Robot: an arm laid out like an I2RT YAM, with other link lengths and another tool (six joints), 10 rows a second.
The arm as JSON. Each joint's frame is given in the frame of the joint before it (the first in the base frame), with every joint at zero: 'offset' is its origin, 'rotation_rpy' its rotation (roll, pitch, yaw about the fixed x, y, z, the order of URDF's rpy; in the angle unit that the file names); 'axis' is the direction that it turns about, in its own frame. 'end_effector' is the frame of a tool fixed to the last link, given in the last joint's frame.
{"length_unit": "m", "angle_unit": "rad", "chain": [
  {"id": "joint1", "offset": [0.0, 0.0, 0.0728], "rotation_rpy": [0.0, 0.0, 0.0], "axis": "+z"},
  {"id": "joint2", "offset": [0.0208, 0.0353, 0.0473], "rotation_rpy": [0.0, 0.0, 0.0], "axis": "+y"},
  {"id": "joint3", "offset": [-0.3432, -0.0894, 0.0], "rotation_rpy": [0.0, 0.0, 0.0], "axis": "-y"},
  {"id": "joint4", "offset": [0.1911, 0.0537, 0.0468], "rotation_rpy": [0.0, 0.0, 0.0], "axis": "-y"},
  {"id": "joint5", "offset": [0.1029, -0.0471, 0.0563], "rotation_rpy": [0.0, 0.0, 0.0], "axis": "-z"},
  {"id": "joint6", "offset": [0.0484, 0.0, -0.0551], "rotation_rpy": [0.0, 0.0, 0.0], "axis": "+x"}
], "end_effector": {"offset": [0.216, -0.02, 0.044], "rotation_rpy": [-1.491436, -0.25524, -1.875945]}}
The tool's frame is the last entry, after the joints.
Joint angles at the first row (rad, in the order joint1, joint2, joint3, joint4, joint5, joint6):
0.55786 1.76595 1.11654 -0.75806 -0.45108 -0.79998
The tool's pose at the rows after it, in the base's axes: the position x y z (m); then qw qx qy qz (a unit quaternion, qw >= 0):
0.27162 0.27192 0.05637 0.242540 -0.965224 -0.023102 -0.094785
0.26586 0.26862 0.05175 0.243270 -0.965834 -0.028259 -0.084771
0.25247 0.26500 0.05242 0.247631 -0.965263 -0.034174 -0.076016
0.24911 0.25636 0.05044 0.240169 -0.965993 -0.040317 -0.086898
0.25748 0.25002 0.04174 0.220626 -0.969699 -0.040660 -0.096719
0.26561 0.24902 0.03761 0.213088 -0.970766 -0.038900 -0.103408
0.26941 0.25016 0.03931 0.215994 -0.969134 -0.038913 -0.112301
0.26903 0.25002 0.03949 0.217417 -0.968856 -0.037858 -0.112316
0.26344 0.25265 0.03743 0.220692 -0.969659 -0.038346 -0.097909
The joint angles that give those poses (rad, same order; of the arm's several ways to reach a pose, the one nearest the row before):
0.55452 1.79864 1.15000 -0.76988 -0.46495 -0.83374
0.54503 1.80855 1.14038 -0.77671 -0.47685 -0.85954
0.54417 1.78900 1.10992 -0.78240 -0.49229 -0.87717
0.54252 1.76052 1.07366 -0.76652 -0.46780 -0.88820
0.54430 1.77350 1.07642 -0.75709 -0.42339 -0.88334
0.54335 1.78749 1.08417 -0.74536 -0.40401 -0.87822
0.54304 1.77965 1.07542 -0.72495 -0.40071 -0.87571
0.54144 1.77750 1.07073 -0.72099 -0.40358 -0.87514
0.54267 1.79367 1.07963 -0.73718 -0.42292 -0.87969

